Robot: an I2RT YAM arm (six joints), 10 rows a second.
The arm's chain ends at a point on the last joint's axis. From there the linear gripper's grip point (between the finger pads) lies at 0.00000 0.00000 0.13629 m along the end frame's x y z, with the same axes.
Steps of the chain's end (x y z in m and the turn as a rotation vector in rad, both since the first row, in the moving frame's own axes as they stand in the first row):
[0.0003, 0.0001, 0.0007, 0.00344, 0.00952, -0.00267]
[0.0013, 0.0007, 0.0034, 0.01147, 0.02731, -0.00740]
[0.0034, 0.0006, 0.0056, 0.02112, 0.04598, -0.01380]
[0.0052, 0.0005, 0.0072, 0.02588, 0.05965, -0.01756]
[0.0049, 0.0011, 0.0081, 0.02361, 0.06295, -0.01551]
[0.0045, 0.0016, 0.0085, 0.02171, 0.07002, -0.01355]
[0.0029, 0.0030, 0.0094, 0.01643, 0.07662, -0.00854]
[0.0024, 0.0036, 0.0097, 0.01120, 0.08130, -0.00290]
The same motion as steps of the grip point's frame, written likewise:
[0.0016, -0.0004, 0.0007, 0.00344, 0.00952, -0.00267]
[0.0050, -0.0009, 0.0033, 0.01147, 0.02731, -0.00740]
[0.0096, -0.0023, 0.0054, 0.02112, 0.04598, -0.01380]
[0.0133, -0.0031, 0.0069, 0.02588, 0.05965, -0.01756]
[0.0134, -0.0022, 0.0078, 0.02361, 0.06295, -0.01551]
[0.0140, -0.0014, 0.0081, 0.02171, 0.07002, -0.01355]
[0.0133, 0.0007, 0.0090, 0.01643, 0.07662, -0.00854]
[0.0135, 0.0021, 0.0092, 0.01120, 0.08130, -0.00290]

